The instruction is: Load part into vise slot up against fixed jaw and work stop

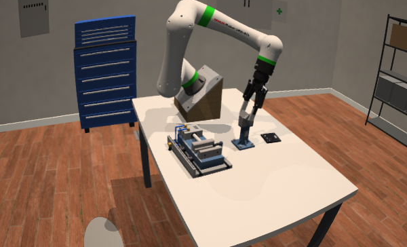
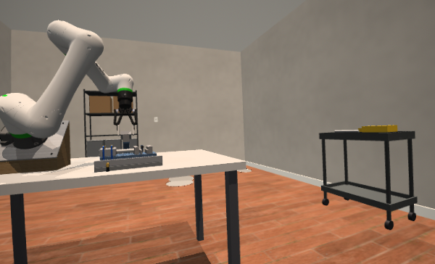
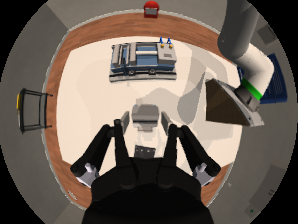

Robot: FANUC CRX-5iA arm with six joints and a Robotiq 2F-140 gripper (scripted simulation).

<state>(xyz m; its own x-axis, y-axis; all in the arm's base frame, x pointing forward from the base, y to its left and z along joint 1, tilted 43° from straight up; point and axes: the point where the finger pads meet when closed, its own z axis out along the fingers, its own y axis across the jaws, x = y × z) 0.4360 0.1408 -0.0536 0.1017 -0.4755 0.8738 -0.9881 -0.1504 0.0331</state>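
The part is 2 cm below my hand. Also, from my hand: dark infeed plate: 18 cm below, 17 cm to the left, 2 cm behind.
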